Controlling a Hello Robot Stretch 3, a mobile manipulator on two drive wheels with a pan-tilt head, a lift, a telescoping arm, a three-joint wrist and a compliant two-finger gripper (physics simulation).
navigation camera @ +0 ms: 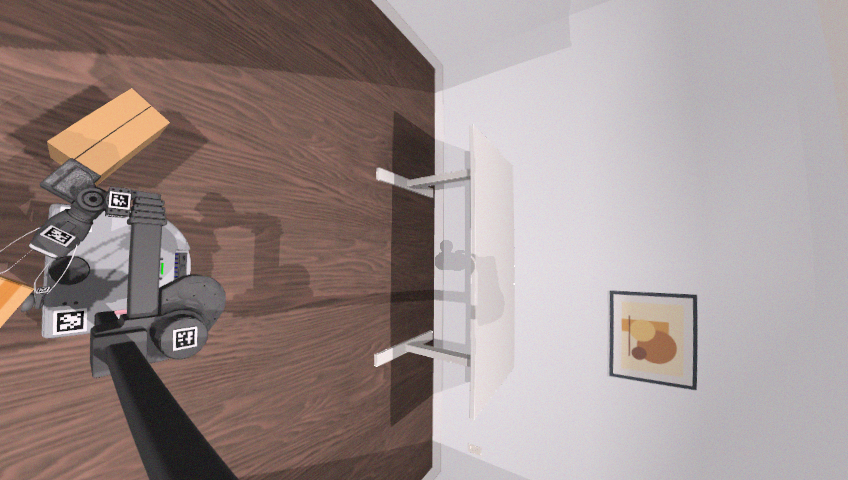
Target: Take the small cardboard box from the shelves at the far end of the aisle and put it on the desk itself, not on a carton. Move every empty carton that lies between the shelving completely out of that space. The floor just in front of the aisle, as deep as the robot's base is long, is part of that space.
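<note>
My gripper is at the left edge of the view, beside my base, and partly cut off. One rubber fingertip shows against the side of the small cardboard box; the other is outside the view. The gripper appears shut on this orange box, of which only one corner shows. A larger cardboard carton lies on the floor at the upper left, partly covered by my wrist. The white desk stands against the wall at the right, away from the gripper. The shelves and the aisle do not show.
My base is under the folded wrist and arm. The desk's two white legs reach out on the wooden floor. A framed picture hangs on the wall beyond the desk.
</note>
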